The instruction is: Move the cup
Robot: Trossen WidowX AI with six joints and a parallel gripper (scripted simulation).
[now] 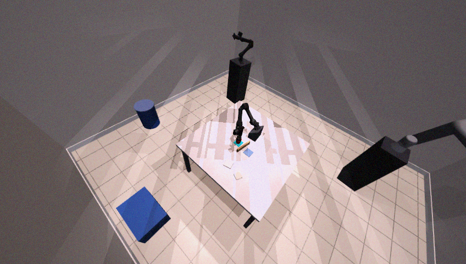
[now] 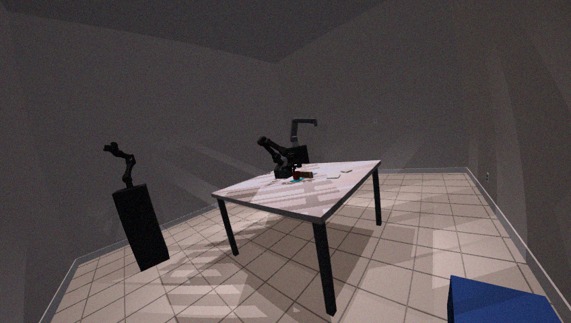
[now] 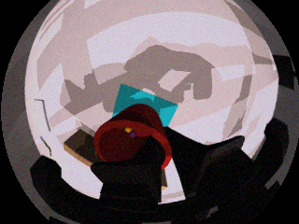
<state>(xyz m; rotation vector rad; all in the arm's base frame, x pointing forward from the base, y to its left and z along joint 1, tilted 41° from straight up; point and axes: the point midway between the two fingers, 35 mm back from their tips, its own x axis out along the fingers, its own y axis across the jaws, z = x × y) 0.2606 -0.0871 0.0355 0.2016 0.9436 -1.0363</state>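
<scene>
The red cup is 30 mm ahead of my gripper tip and 20 mm to the left of it. Round my gripper tip: brown wooden bar (30 mm ahead, 120 mm to the left, 30 mm below); cyan pad (20 mm ahead, 20 mm to the left, 60 mm below).
</scene>
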